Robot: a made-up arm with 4 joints.
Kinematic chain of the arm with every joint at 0, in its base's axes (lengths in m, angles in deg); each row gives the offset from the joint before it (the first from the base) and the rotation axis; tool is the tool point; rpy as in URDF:
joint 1: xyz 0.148 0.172 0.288 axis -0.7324 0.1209 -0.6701
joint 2: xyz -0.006 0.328 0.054 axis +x
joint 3: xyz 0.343 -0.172 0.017 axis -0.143 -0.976 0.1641
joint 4: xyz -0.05 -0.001 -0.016 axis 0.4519 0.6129 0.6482
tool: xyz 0.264 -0.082 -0.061 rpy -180 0 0
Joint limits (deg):
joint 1: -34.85..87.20
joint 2: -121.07..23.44
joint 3: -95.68..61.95
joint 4: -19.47..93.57
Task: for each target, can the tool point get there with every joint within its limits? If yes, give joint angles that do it. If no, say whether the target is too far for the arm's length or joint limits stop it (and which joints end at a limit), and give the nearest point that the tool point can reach.
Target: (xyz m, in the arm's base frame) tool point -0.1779 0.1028 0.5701
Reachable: no: joint limits stop it (at a limit: joint 1, joint 3) | nearest point 0.2192 0.3377 0.5951 | short by 0.462 m
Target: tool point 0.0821 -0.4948 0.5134
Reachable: no: joint limits stop it (at a limit: joint 1, joint 4) | nearest point 0.3322 -0.2604 0.3375 | short by 0.385 m
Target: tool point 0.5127 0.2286 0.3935
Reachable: yes | joints 69.03 -99.27 -83.41 14.29
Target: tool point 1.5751 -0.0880 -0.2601
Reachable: no: too far | nearest point 0.9134 0.0332 0.0457 | short by 0.739 m
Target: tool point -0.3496 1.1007 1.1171
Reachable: no: too far | nearest point 0.3025 0.7913 0.7786 | short by 0.797 m
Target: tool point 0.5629 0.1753 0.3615
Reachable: yes | joints 13.23 -60.62 -37.90 22.93
